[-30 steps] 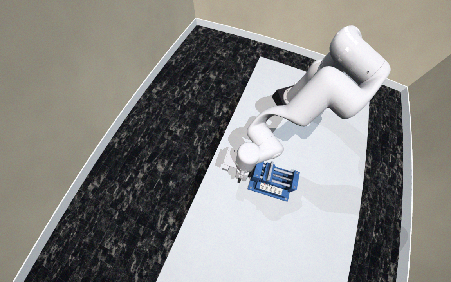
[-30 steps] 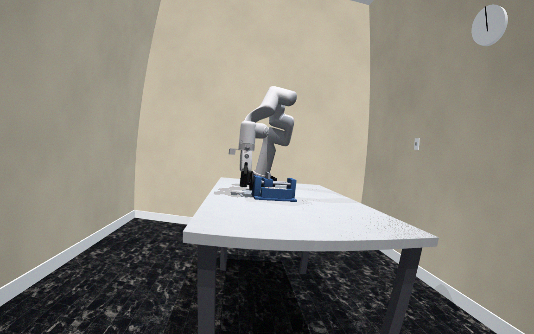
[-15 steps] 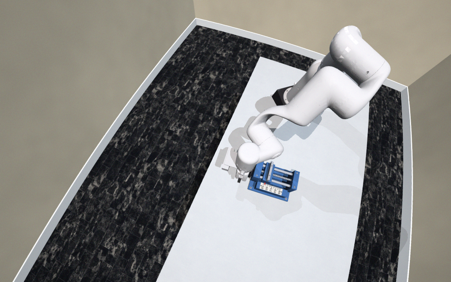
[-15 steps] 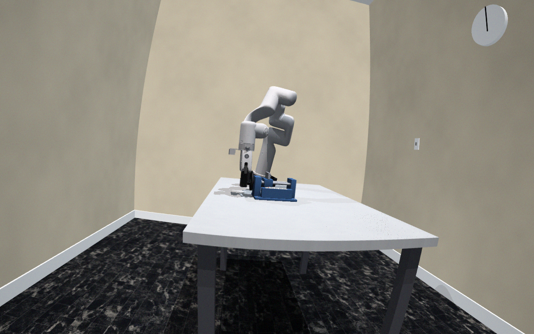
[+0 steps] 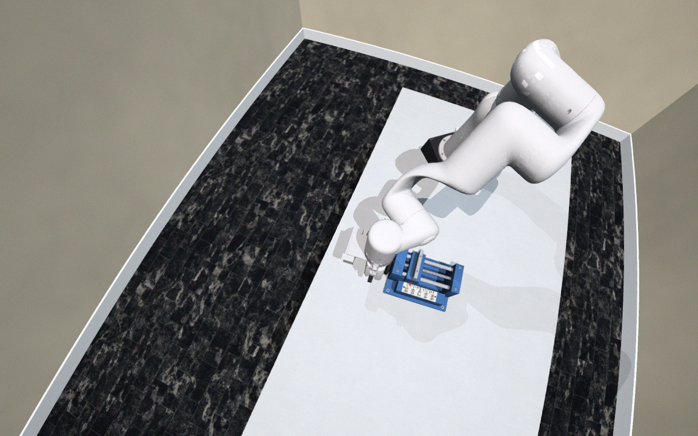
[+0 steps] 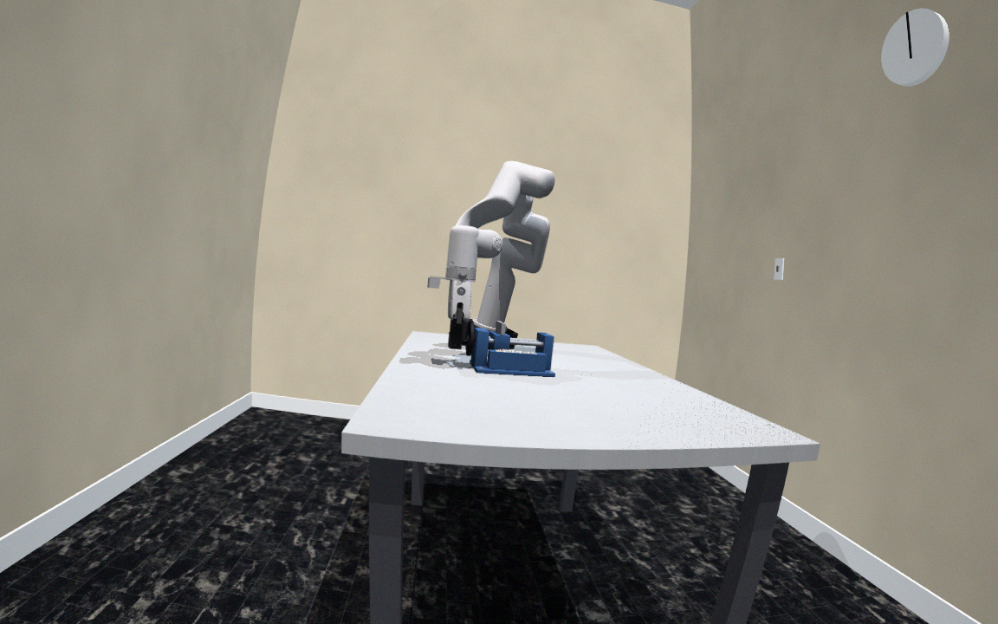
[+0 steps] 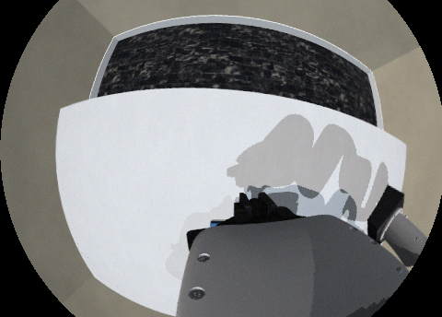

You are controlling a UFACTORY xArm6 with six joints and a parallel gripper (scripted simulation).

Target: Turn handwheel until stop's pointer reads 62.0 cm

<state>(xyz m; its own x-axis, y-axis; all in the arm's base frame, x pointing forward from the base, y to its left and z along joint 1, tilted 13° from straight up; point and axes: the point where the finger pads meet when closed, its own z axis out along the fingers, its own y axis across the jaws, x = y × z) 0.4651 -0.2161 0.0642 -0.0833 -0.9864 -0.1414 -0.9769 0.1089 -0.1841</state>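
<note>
The stop is 120 mm to the left of my hand, 20 mm above it and 10 mm behind it. The rest, counted from my hand: handwheel 20 mm to the left, 10 mm behind.
</note>
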